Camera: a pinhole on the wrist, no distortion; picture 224 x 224 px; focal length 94.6 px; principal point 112.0 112.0 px. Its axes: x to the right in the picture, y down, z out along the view. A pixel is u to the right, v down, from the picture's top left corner.
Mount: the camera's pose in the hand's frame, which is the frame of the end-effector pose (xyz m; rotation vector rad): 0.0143 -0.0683 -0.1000 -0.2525 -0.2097 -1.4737
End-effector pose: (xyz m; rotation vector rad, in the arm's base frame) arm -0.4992 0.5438 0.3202 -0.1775 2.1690 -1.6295
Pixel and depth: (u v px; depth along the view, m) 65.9 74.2 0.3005
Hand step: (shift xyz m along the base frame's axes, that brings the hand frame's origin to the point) 0.1847 -0.0473 -0.1461
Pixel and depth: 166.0 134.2 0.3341
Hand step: -0.0149 -0.3250 0.0469
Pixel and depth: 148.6 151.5 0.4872
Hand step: -0.0644 -0.4762 -0.0704
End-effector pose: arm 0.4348 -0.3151 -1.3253 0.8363 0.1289 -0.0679
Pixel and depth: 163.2 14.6 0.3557
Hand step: -0.3176 -0.3456 0.1228
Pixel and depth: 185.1 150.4 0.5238
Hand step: 0.2796 -0.5711 0.0925
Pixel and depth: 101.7 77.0 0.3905
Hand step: -0.0947 -0.1464 0.2503
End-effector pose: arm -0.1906 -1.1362 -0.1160 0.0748 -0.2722 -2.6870
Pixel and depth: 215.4 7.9 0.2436
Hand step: 0.0695 0.3768 0.1637
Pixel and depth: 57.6 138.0 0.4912
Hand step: 0.0033 -0.3211 0.3466
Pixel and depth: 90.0 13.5 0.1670
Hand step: 0.1408 0.0748 0.0563
